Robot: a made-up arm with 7 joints.
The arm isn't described. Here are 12 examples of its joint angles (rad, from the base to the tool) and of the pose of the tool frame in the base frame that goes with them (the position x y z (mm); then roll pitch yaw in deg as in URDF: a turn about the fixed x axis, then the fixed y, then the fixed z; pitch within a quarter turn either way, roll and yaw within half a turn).
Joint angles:
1: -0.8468 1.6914 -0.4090 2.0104 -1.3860 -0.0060 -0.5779
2: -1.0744 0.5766 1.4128 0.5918 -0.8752 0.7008 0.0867
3: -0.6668 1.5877 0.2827 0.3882 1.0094 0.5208 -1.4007
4: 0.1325 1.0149 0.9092 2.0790 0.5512 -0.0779 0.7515
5: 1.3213 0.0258 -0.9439 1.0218 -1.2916 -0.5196 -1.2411
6: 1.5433 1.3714 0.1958 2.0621 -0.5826 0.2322 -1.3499
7: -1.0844 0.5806 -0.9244 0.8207 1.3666 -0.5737 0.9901
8: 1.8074 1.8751 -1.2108 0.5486 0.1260 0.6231 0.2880
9: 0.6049 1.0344 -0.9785 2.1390 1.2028 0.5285 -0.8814
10: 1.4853 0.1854 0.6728 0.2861 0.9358 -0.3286 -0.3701
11: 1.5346 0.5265 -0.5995 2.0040 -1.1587 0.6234 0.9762
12: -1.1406 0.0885 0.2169 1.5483 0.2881 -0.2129 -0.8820
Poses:
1: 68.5 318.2 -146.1 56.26 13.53 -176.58
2: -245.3 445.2 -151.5 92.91 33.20 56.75
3: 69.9 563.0 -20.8 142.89 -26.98 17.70
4: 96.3 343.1 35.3 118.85 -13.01 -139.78
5: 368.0 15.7 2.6 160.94 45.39 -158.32
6: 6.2 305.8 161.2 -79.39 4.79 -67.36
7: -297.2 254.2 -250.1 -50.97 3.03 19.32
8: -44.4 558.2 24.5 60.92 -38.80 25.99
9: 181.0 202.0 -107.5 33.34 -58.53 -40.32
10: 422.8 247.7 5.1 -76.04 4.09 129.15
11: 206.0 141.8 132.4 127.27 5.35 -92.90
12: -155.9 198.3 -271.9 58.59 -38.52 10.77
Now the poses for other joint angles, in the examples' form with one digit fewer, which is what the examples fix.
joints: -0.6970 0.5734 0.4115 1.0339 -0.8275 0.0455 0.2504
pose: -54 380 -294 30.7 15.8 -50.2
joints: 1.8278 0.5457 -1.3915 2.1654 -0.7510 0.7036 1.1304
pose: 194 84 79 82.1 36.5 -120.2
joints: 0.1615 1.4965 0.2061 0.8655 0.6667 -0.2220 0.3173
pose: 137 513 23 107.5 -47.1 -83.1
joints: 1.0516 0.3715 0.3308 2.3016 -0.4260 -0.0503 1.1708
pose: 157 225 62 124.9 12.9 -125.6
